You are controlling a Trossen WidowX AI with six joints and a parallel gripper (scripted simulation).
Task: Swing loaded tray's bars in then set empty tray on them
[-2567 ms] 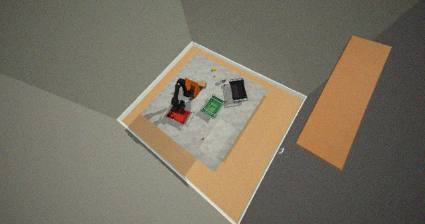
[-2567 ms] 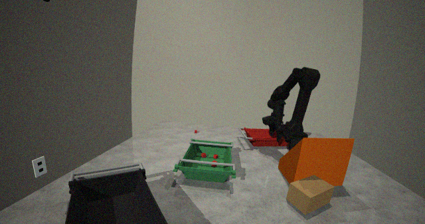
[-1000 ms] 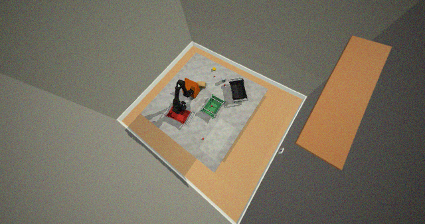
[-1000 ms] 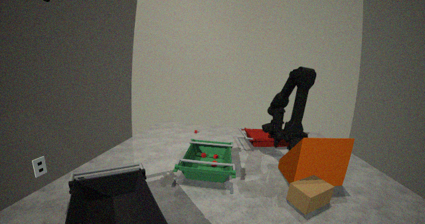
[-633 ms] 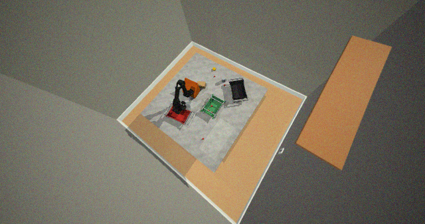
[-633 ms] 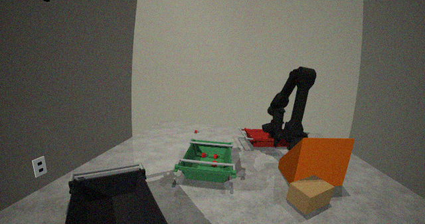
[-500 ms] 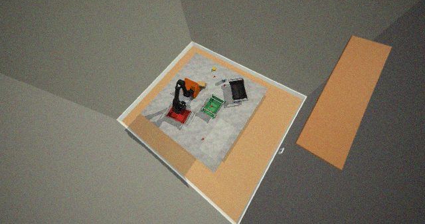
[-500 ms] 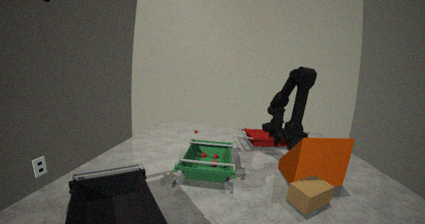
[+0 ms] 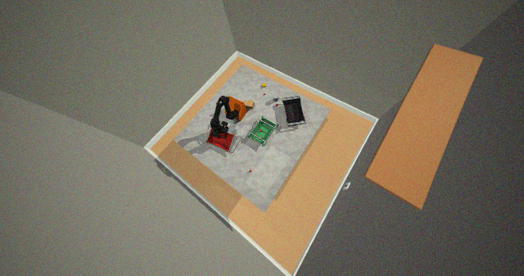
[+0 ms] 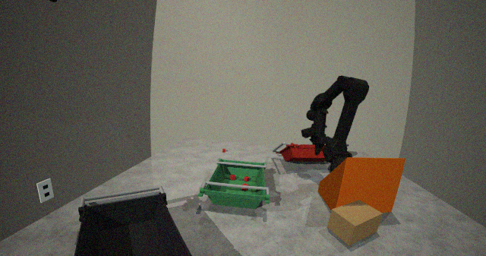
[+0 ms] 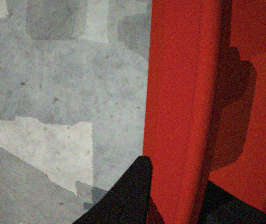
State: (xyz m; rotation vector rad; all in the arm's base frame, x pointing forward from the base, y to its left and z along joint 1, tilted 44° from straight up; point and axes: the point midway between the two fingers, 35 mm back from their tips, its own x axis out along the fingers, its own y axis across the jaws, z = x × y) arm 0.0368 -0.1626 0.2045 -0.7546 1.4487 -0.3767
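Right now my gripper tip is 80 mm to the left of the red tray and 20 mm short of it. From my gripper tip the other things lie so: tan box (440 mm to the left, 50 mm below, 20 mm behind); then red cube (480 mm ahead, 150 mm to the right, 70 mm below); then yellow piece (780 mm to the left, 70 mm below, 40 mm behind).
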